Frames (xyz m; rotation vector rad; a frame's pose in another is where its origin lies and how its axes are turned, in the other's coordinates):
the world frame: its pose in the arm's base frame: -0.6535 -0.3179 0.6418 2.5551 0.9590 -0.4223
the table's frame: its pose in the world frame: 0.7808 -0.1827 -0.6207 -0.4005 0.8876 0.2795
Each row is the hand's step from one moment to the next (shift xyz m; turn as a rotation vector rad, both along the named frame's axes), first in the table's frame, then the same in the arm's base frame.
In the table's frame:
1: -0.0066 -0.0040 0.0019 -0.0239 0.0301 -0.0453
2: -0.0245 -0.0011 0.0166 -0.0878 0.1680 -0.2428
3: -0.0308 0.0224 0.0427 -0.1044 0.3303 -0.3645
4: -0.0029 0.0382 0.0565 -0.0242 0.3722 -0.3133
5: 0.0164 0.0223 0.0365 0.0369 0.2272 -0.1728
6: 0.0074 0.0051 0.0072 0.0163 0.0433 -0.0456
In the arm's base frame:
1: -0.0040 -0.0016 -0.0067 -0.0366 -0.0299 0.0361
2: -0.0030 -0.0179 -0.0234 -0.1695 -0.1392 0.2163
3: 0.0202 -0.0440 -0.0305 -0.2109 -0.2495 0.3823
4: 0.0523 -0.0402 -0.0174 -0.1114 -0.2380 0.4101
5: 0.0439 -0.0124 -0.0039 -0.0238 -0.1152 0.2627
6: 0.0114 -0.0003 0.0016 -0.0081 -0.0138 0.0630

